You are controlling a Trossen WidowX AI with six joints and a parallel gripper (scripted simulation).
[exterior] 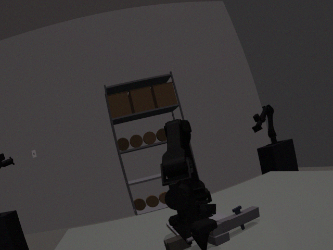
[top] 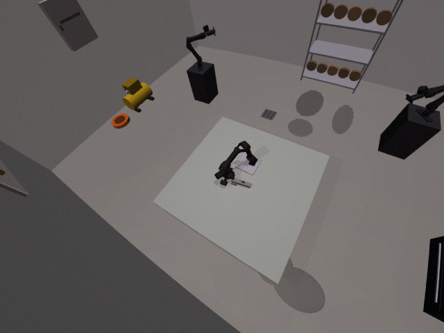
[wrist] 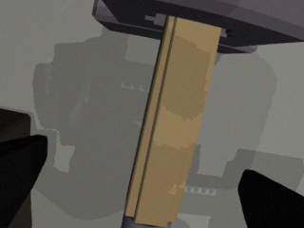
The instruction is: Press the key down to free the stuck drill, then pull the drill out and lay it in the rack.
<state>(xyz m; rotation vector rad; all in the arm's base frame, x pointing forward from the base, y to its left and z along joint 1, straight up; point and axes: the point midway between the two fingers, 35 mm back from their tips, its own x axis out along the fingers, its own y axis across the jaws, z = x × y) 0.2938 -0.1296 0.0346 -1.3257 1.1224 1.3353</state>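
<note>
Now: the drill 10 mm behind my gripper tip, 40 mm to the left of it and 30 mm above it. Also, from my gripper tip: dark grey rack: 70 mm behind, 40 mm to the right, 10 mm above; dark t-shaped piece: 30 mm behind, 160 mm to the left, 40 mm above; grey housing block: 20 mm behind, 140 mm to the left, 20 mm above.
</note>
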